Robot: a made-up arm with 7 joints.
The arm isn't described. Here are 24 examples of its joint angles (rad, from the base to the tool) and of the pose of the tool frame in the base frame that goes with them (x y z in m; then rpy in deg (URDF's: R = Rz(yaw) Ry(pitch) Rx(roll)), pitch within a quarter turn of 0, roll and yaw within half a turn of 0).
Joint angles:
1: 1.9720 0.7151 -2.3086 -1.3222 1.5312 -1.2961 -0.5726
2: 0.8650 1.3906 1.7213 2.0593 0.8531 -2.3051 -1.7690
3: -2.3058 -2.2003 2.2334 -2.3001 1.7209 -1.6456 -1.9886
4: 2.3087 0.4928 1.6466 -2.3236 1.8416 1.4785 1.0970
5: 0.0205 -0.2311 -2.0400 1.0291 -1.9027 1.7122 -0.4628
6: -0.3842 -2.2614 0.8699 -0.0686 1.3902 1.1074 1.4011
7: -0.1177 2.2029 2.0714 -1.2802 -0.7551 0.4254 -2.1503
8: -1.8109 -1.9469 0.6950 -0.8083 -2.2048 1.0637 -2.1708
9: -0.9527 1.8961 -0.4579 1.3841 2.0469 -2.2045 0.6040
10: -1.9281 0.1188 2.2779 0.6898 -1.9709 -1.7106 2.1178
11: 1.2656 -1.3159 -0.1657 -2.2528 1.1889 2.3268 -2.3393
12: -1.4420 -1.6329 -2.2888 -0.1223 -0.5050 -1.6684 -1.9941
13: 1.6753 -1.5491 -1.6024 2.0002 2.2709 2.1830 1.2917
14: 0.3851 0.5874 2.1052 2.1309 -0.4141 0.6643 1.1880
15: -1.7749 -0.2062 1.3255 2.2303 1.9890 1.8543 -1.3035
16: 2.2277 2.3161 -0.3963 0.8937 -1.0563 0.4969 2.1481
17: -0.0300 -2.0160 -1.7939 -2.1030 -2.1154 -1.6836 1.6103
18: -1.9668 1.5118 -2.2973 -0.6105 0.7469 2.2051 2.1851
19: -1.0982 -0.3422 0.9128 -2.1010 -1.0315 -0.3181 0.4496
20: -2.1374 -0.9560 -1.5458 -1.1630 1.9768 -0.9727 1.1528
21: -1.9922 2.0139 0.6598 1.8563 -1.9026 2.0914 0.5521
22: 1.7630 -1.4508 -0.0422 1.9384 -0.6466 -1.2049 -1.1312
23: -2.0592 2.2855 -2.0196 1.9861 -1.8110 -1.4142 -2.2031
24: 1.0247 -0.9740 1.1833 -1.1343 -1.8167 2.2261 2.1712
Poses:
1: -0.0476 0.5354 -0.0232 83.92 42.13 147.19
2: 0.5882 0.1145 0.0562 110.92 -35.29 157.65
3: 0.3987 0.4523 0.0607 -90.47 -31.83 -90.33
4: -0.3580 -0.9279 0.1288 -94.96 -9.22 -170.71
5: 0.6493 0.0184 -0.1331 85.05 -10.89 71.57
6: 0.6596 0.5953 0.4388 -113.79 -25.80 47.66
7: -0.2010 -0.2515 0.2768 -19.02 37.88 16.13
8: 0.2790 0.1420 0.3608 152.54 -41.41 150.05
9: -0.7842 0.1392 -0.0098 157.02 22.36 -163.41
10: 0.6332 -0.2042 -0.2697 -37.55 -4.31 -26.45
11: -0.6588 -0.9806 0.0911 168.85 74.80 -162.77
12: -0.0258 0.2070 0.1120 -69.56 30.83 -49.83
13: -0.4615 0.5172 0.5242 171.82 -50.41 68.63
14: 0.1231 -0.2601 -0.9869 150.83 45.24 -82.61
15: 0.1259 0.3175 -0.4218 79.80 10.71 -85.61
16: -0.5025 0.2906 1.2430 13.83 -61.92 132.59
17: 0.9058 -0.0813 0.3066 10.92 17.37 9.27
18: 0.7765 -0.2710 0.0310 -175.02 25.18 -27.45
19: -0.4811 0.0949 -0.6919 111.65 42.34 -94.76
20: 0.6225 -0.3810 0.2479 136.94 4.52 -44.38
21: -0.1414 -0.3755 1.1016 -42.98 -33.33 -90.88
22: -0.6501 0.0112 -0.2279 -157.94 -18.65 -72.47
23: -0.5929 0.2429 0.8041 150.56 -66.13 -18.94
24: -0.5013 0.3342 -0.2981 -88.30 12.29 156.07
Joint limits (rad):
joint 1: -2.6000..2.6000
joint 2: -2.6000..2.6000
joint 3: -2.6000..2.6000
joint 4: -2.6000..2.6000
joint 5: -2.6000..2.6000
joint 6: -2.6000..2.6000
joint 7: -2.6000..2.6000
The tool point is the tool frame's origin. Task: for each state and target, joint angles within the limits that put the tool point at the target. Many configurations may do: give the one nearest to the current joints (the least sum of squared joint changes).
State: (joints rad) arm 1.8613 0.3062 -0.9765 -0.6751 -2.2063 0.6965 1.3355
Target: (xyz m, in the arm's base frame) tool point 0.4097 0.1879 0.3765
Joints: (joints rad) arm 1.5776 0.5435 -0.3653 -1.4943 -2.6000 0.6798 2.0597
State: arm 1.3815 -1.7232 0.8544 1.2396 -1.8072 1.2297 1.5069
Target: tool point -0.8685 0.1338 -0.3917
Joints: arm 1.4506 -1.8753 0.7551 1.2352 -1.8780 1.1912 1.6767
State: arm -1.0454 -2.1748 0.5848 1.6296 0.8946 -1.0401 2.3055
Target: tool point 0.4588 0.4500 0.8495
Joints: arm -0.8451 -2.1261 0.9953 1.0181 1.1434 -1.7103 2.6000
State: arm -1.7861 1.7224 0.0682 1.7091 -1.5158 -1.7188 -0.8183
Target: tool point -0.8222 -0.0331 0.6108
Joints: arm -2.0770 1.3790 -0.0318 1.7914 -1.3359 -2.1275 -0.3239
